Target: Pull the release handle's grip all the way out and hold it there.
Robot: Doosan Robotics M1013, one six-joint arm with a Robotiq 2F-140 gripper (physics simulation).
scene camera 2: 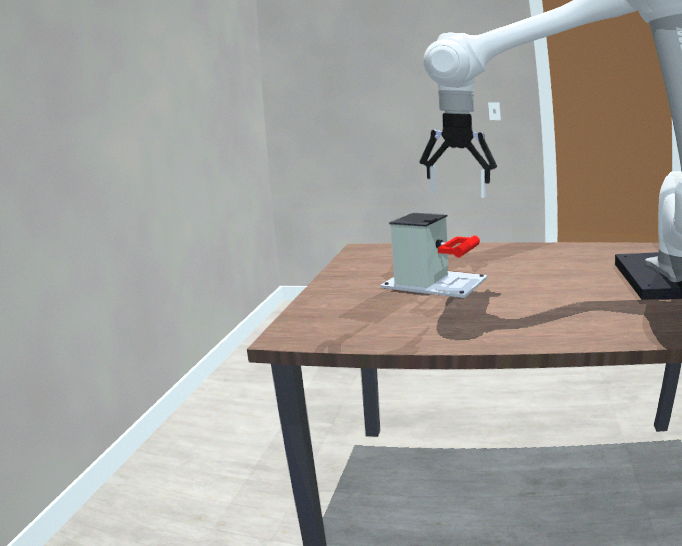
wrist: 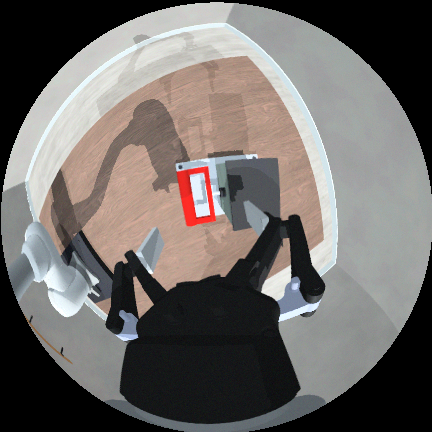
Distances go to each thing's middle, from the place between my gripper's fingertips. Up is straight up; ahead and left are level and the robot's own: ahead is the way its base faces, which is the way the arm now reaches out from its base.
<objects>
The base plate [scene camera 2: 455, 284] lies 7 cm ahead of my hand, 2 cm to the right of it and 23 cm below it.
</objects>
